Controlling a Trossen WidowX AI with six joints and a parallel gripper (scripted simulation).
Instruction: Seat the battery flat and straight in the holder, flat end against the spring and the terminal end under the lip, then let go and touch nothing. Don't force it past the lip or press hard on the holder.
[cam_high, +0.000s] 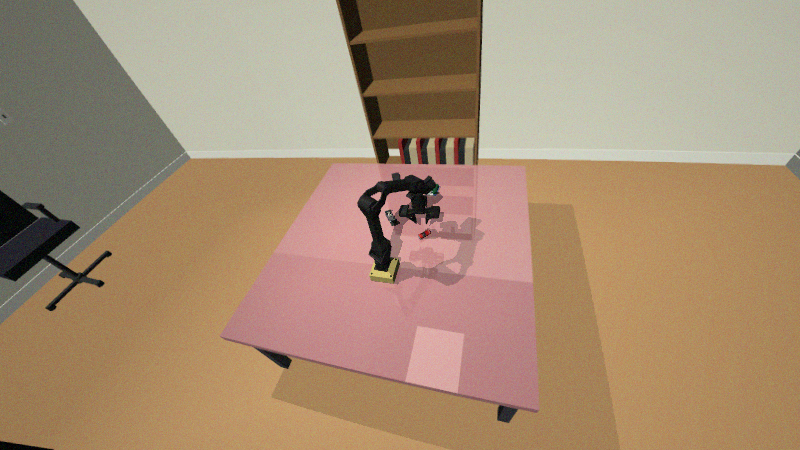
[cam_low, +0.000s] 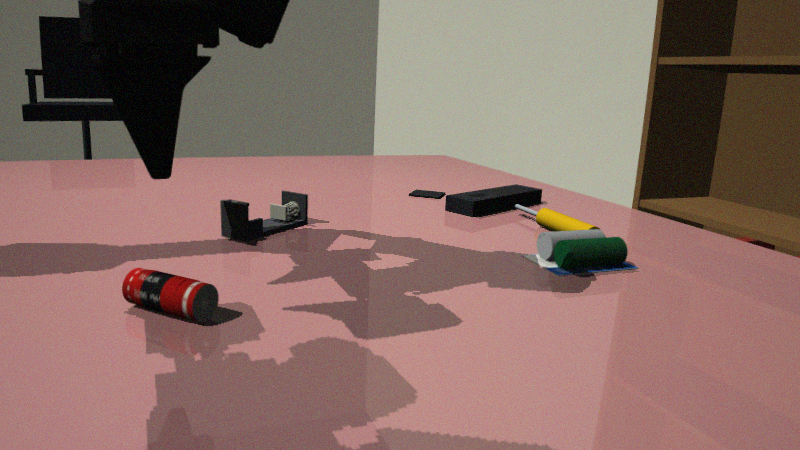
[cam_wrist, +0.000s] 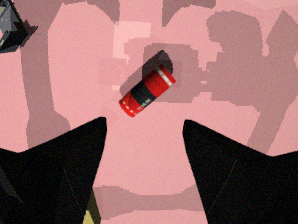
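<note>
Now: gripper tip 8 cm above the battery. From my gripper tip the other things lie so: yellow-handled screwdriver 41 cm ahead, 15 cm to the left, 8 cm below; black battery door 35 cm to the left, 34 cm ahead, 9 cm below; black remote 41 cm ahead, 27 cm to the left, 8 cm below.
</note>
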